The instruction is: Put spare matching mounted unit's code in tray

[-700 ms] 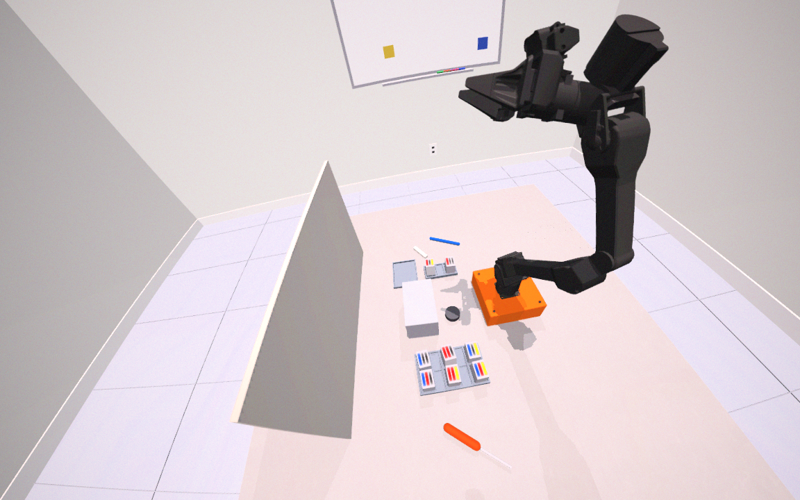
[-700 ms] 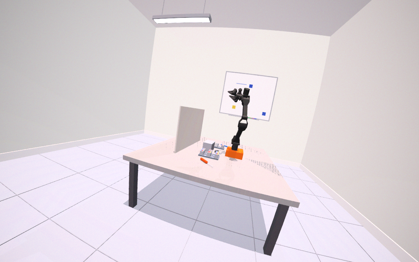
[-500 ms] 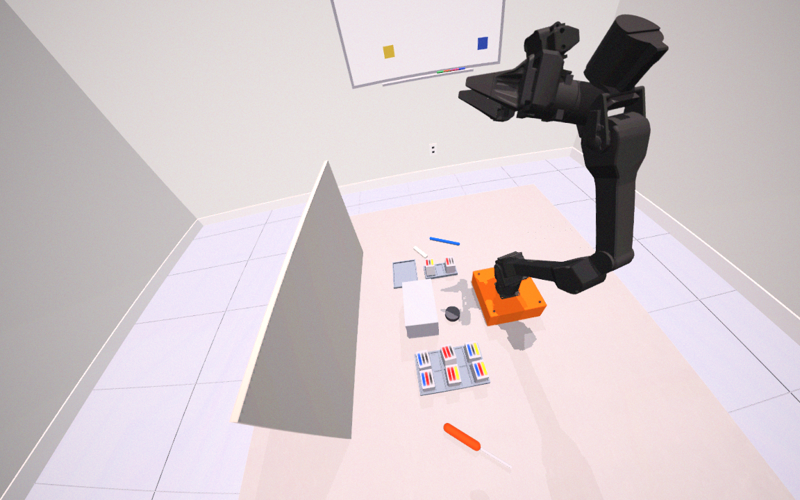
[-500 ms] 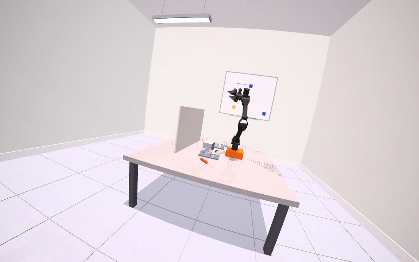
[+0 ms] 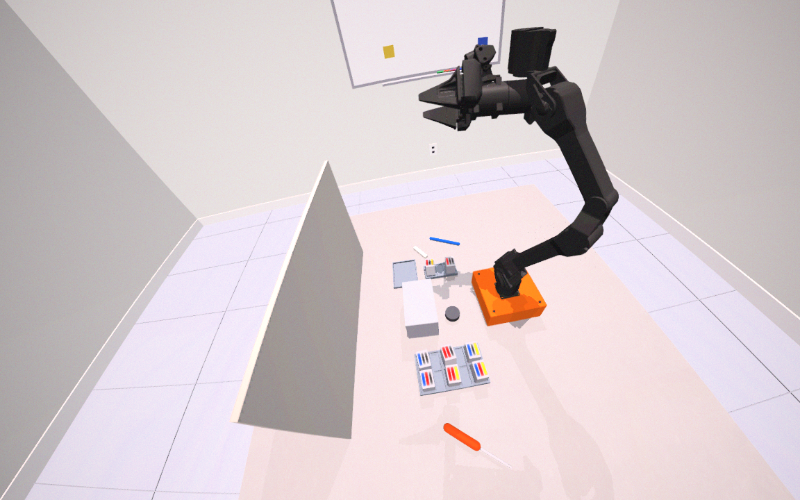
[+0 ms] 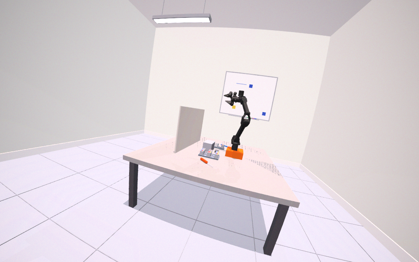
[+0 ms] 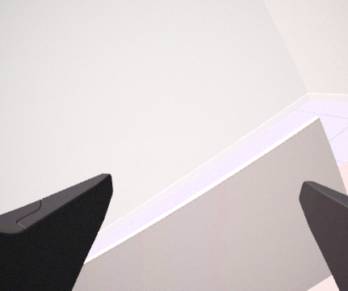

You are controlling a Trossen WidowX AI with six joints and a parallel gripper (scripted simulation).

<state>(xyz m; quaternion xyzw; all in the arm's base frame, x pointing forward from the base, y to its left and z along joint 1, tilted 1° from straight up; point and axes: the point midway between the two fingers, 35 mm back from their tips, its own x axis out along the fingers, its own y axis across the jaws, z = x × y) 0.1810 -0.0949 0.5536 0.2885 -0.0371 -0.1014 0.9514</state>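
Right now the grey spare block is 1 cm ahead of my gripper tip, 27 cm to the left of it and 57 cm below it. Also, from my gripper tip: grey panel: 31 cm ahead, 9 cm to the left, 39 cm below; then small holder: 4 cm behind, 7 cm to the right, 61 cm below; then white mounted unit: 7 cm ahead, 12 cm to the left, 57 cm below.
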